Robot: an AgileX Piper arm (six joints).
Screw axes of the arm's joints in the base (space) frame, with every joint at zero. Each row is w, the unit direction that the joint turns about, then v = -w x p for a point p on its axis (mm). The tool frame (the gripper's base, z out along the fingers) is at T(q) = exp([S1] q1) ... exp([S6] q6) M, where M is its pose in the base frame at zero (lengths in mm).
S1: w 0 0 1 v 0.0 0.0 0.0
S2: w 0 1 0 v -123.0 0.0 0.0
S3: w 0 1 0 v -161.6 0.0 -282.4
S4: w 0.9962 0 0.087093 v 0.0 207.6 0.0
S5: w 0 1 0 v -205.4 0.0 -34.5
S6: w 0.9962 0 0.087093 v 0.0 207.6 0.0
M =
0.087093 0 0.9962 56.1
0 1 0 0.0
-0.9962 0 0.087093 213.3
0 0 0 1
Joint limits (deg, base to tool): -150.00..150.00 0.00..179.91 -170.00..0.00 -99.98..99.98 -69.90..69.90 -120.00..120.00
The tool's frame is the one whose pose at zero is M.
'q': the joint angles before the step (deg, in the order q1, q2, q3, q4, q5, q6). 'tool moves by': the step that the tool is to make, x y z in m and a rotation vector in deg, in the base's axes. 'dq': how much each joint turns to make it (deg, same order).
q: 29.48, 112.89, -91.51, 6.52, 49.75, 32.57
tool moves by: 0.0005, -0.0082, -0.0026, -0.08, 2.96, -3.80
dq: -1.03, 0.00, 0.27, 0.04, 2.08, 3.25
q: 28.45, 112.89, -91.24, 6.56, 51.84, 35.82
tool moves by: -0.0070, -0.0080, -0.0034, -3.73, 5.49, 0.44
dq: -0.43, 0.00, 0.00, -0.96, 6.63, 0.08
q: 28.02, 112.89, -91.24, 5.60, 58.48, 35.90
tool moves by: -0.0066, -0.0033, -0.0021, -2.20, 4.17, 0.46
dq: 0.00, 0.01, 0.09, -0.12, 4.63, 0.00
